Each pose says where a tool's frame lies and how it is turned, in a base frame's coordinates. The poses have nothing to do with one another.
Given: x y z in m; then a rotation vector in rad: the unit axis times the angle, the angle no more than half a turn.
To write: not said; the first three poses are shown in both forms.
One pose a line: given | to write
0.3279 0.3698 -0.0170 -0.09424 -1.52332 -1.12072 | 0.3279 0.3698 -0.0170 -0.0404 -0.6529 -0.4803 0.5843
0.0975 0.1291 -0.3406 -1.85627 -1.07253 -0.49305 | 0.0975 0.1291 -0.3406 -0.7520 -0.4345 -0.1997 0.4537
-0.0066 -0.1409 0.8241 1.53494 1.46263 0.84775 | -0.0066 -0.1409 0.8241 0.6113 0.5825 0.3376 0.4160
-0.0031 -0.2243 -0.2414 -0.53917 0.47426 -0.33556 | -0.0031 -0.2243 -0.2414 -0.2626 0.2310 -0.1634 0.9225
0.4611 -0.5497 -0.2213 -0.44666 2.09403 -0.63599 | 0.4611 -0.5497 -0.2213 -0.1797 0.8425 -0.2559 0.4386
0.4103 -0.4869 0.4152 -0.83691 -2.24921 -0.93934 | 0.4103 -0.4869 0.4152 -0.3119 -0.8382 -0.3501 0.2785
